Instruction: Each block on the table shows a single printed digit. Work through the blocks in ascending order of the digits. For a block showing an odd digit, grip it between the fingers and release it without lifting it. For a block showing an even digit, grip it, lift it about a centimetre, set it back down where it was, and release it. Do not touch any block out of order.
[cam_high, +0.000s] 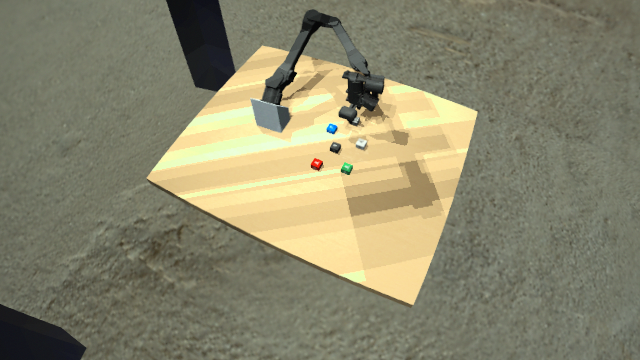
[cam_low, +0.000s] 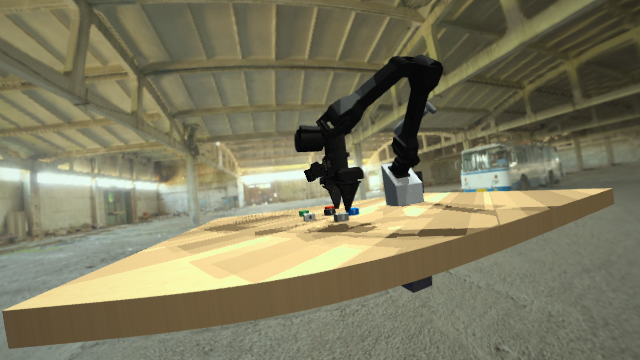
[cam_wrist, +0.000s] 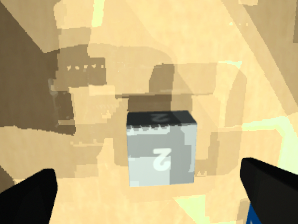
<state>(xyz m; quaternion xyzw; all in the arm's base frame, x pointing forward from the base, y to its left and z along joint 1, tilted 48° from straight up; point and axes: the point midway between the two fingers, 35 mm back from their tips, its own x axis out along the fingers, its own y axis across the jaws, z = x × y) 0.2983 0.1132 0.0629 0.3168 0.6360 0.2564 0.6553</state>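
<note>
Now: gripper tip 2 cm above the grey block and 1 cm to the left of it. Round my gripper tip: black block 16 cm to the right, 2 cm below, 2 cm behind; then white block 11 cm to the right, 6 cm ahead, 2 cm below; then blue block 8 cm to the right, 7 cm behind, 2 cm below.
</note>
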